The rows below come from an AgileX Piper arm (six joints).
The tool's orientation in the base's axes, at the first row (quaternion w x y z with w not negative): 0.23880 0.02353 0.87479 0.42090
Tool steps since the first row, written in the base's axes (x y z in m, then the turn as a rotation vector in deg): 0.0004 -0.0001 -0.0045 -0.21 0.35 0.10; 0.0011 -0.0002 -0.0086 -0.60 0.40 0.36; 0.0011 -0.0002 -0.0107 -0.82 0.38 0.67; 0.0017 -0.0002 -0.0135 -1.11 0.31 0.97; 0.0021 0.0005 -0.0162 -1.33 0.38 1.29; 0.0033 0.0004 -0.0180 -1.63 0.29 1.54; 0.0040 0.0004 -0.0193 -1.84 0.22 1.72; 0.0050 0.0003 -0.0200 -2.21 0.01 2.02; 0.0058 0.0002 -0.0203 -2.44 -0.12 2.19
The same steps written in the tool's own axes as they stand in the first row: 0.0014 -0.0035 0.0025 0.23 0.33 0.11; 0.0024 -0.0067 0.0049 0.48 0.62 -0.16; 0.0032 -0.0083 0.0060 0.55 0.88 -0.44; 0.0038 -0.0105 0.0078 0.67 1.10 -0.78; 0.0047 -0.0121 0.0099 0.76 1.42 -0.99; 0.0043 -0.0137 0.0113 0.90 1.60 -1.32; 0.0042 -0.0148 0.0123 1.00 1.72 -1.56; 0.0036 -0.0156 0.0130 1.15 1.87 -2.03; 0.0030 -0.0160 0.0135 1.26 1.95 -2.32
